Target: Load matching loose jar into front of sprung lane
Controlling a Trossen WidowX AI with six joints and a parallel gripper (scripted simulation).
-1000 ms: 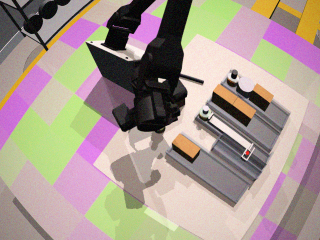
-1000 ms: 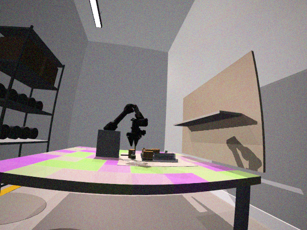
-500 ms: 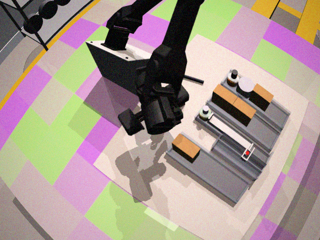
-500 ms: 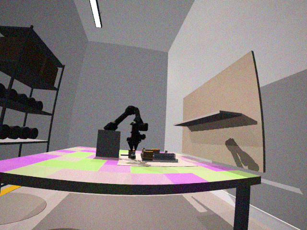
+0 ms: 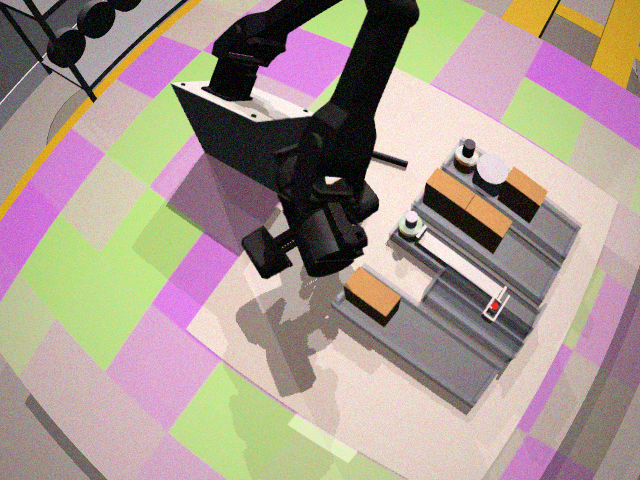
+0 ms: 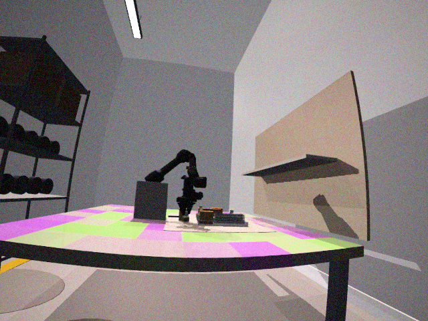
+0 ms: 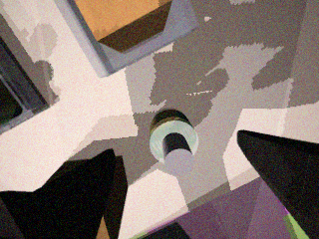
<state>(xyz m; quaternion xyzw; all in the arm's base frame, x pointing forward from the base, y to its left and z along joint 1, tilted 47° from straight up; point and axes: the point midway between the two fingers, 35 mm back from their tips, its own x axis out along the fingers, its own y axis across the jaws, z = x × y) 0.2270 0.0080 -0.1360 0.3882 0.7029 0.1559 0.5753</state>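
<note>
Right now the dark rod is 20 cm to the left of my gripper tip, 4 cm below it and 4 cm behind it. Also, from my gripper tip: red marker: 28 cm ahead, 6 cm to the left, 3 cm above.
</note>
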